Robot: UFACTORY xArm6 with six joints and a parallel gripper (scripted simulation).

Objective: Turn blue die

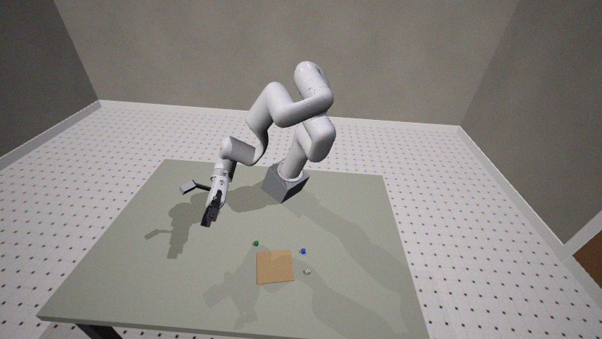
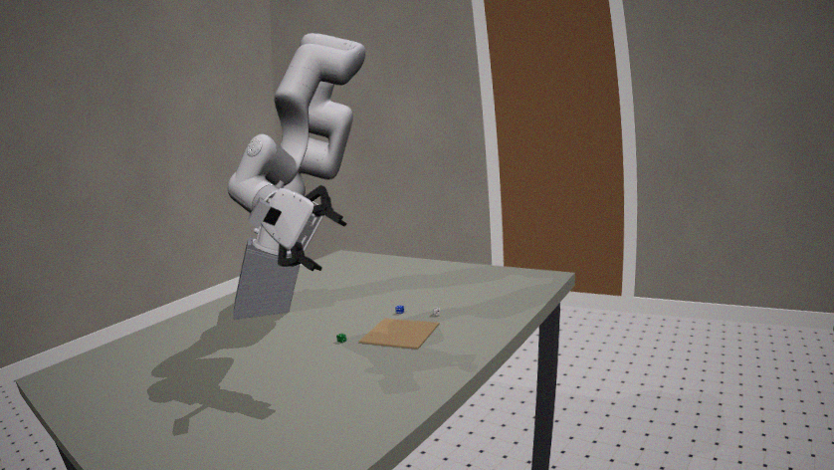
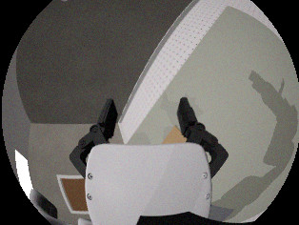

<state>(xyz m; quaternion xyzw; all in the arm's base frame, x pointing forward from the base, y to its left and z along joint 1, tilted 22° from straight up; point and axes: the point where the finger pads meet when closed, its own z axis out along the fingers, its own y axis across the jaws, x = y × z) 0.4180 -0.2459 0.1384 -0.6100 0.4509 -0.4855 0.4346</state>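
The green die is 120 mm behind my hand, 110 mm to the left of it and 260 mm below it. From my hand the other things lie so: white die 30 mm behind, 350 mm to the left, 260 mm below; tan mat 40 mm behind, 220 mm to the left, 260 mm below; blue die 120 mm behind, 320 mm to the left, 260 mm below.
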